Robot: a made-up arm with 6 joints.
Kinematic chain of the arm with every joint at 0, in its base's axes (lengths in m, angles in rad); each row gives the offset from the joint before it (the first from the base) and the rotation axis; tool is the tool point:
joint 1: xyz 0 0 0.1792 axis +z
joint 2: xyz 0 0.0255 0 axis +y
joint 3: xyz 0 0 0.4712 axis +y
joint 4: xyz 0 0 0.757 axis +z
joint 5: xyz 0 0 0 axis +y
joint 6: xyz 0 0 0.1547 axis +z
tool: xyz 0 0 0
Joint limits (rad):
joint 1: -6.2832..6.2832
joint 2: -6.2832..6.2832
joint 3: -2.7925..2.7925
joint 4: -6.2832..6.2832
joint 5: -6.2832..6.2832
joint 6: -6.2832..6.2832
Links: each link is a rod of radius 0.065 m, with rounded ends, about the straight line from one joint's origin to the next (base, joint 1, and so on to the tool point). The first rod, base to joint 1, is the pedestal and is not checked.
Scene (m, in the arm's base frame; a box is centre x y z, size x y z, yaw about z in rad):
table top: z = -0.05
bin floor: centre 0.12 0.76 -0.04 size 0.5 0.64 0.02 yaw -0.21
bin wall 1: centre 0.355 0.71 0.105 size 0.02 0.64 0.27 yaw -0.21
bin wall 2: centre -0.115 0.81 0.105 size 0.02 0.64 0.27 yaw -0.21
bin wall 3: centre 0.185 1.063 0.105 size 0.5 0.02 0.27 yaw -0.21
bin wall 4: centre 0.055 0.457 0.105 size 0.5 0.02 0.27 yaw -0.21
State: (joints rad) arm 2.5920 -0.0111 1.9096 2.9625 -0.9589 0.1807
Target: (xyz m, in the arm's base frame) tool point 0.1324 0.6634 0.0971
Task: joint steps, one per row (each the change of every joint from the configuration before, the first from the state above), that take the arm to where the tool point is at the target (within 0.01 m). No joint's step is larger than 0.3 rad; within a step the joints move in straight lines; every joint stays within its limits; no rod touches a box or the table.
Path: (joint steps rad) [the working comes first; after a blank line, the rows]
Joints at the target: 1.4098 0.0758 2.0603 2.7565 -1.0318 0.1807
Straight joint move there: touches bin wall 2.

1: -0.2943 -0.0682 0.0122 -0.0535 -0.0381 0.0000
2: -0.2944 -0.0681 0.0123 -0.0534 -0.0381 0.0000
3: -0.2943 -0.0682 0.0122 -0.0535 -0.0381 0.0000
4: -0.2944 -0.0682 0.0123 -0.0534 -0.0381 0.0000
5: -0.0024 0.1798 0.0508 0.0039 0.0398 0.0000
6: -0.0024 0.1798 0.0509 0.0039 0.0397 0.0000

